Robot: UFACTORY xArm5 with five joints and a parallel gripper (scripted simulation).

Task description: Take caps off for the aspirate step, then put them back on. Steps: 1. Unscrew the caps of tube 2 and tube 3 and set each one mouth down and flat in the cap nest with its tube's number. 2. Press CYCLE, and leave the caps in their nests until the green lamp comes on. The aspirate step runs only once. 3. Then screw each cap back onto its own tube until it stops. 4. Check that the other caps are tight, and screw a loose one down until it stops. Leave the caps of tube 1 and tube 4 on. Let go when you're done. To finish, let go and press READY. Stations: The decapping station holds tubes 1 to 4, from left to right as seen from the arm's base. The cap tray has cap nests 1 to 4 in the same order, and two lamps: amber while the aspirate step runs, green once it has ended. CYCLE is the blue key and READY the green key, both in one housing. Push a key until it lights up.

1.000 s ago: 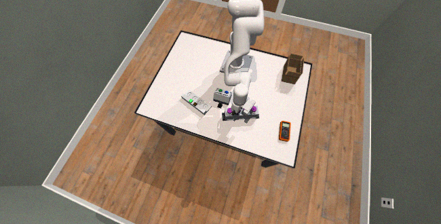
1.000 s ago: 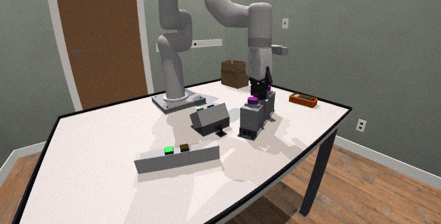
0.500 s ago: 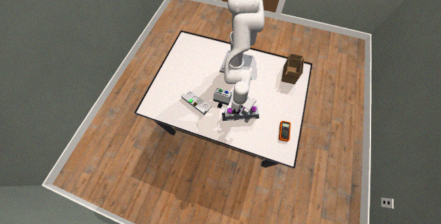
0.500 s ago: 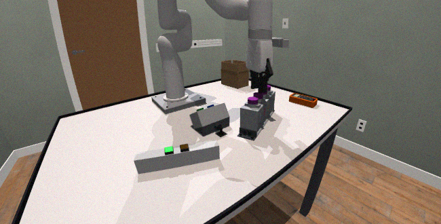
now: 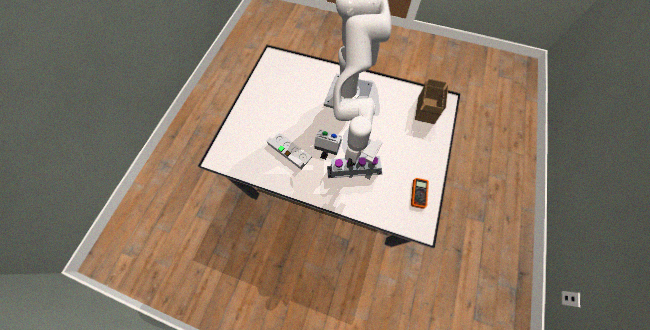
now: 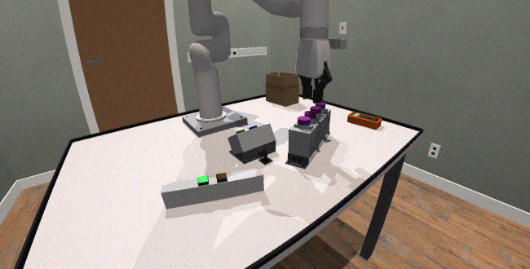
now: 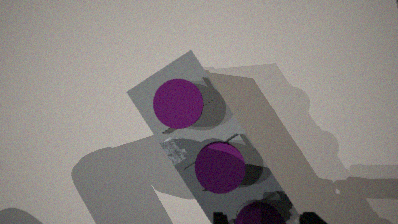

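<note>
Now: hand 2 cm past the purple cap, 4 cm to the right of it and 6 cm above it. Round my hand: key housing 10 cm behind, 15 cm to the right, 12 cm below; then blue key 12 cm behind, 13 cm to the right, 11 cm below; then grey decapping station 1 cm behind, 1 cm to the left, 17 cm below.
</note>
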